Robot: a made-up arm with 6 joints.
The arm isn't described. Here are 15 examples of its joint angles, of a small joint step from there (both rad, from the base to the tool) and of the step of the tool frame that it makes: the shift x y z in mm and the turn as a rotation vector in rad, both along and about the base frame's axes.
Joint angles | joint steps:
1: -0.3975 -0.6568 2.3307 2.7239 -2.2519 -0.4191 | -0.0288 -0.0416 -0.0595 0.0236 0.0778 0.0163
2: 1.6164 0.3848 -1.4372 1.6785 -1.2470 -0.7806 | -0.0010 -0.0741 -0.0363 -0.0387 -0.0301 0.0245
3: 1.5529 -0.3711 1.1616 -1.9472 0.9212 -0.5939 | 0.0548 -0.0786 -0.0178 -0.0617 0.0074 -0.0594
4: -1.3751 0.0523 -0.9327 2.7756 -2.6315 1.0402 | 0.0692 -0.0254 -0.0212 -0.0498 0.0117 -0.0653
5: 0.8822 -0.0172 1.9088 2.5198 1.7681 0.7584 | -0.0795 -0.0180 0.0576 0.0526 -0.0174 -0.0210
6: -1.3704 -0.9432 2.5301 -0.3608 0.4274 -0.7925 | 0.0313 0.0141 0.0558 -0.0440 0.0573 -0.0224
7: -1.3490 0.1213 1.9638 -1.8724 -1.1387 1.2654 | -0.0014 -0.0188 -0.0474 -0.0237 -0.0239 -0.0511
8: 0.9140 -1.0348 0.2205 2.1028 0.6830 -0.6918 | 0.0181 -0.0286 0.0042 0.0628 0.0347 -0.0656
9: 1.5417 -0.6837 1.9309 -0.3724 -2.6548 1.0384 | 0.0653 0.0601 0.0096 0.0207 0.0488 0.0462
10: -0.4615 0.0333 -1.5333 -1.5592 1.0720 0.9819 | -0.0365 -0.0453 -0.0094 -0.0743 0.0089 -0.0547
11: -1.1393 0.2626 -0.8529 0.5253 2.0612 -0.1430 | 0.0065 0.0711 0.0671 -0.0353 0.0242 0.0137
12: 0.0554 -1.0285 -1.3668 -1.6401 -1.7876 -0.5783 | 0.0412 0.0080 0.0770 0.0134 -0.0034 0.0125
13: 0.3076 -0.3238 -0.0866 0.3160 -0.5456 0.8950 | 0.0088 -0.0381 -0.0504 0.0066 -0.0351 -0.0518
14: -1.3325 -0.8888 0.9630 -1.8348 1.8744 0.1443 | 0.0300 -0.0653 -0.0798 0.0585 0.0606 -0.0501
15: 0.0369 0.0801 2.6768 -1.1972 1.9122 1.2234 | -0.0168 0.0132 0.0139 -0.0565 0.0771 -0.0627
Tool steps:
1: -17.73 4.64 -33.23 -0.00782 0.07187 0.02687
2: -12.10 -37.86 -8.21 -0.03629 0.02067 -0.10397
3: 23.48 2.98 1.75 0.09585 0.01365 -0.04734
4: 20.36 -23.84 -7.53 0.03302 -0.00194 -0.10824
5: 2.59 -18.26 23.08 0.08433 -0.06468 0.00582
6: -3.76 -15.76 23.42 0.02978 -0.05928 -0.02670
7: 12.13 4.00 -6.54 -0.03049 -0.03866 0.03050
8: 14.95 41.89 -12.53 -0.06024 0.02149 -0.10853
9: -1.05 -4.59 -21.86 -0.04021 0.01794 -0.00922
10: 23.35 -6.27 8.31 -0.07065 -0.06540 -0.03697
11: 17.96 10.55 -14.17 0.02737 -0.00441 0.03088
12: -13.12 -37.53 18.25 0.03705 -0.03833 -0.08913
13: 6.09 -6.91 -2.51 -0.02736 0.05106 0.00055
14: 12.40 -2.72 21.20 0.00843 0.07196 -0.01264
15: -5.66 -13.21 -1.67 0.01031 -0.14360 0.05377
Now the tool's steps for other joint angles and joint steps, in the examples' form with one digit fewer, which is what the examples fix.
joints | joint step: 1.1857 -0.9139 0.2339 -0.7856 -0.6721 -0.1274 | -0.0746 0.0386 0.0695 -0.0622 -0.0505 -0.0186
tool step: 15.3 -27.1 -12.5 0.0150 0.0236 0.0484
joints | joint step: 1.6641 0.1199 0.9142 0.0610 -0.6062 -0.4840 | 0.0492 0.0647 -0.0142 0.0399 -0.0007 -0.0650
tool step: 9.1 21.3 18.6 -0.0456 0.0175 0.0744
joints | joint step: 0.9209 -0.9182 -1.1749 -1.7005 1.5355 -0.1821 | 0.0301 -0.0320 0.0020 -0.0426 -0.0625 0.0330
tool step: -12.0 7.4 -10.6 -0.0464 -0.0121 0.0209
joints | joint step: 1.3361 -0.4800 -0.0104 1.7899 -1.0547 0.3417 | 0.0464 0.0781 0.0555 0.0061 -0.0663 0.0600
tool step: -4.8 14.6 -30.3 0.0805 -0.0660 -0.0205
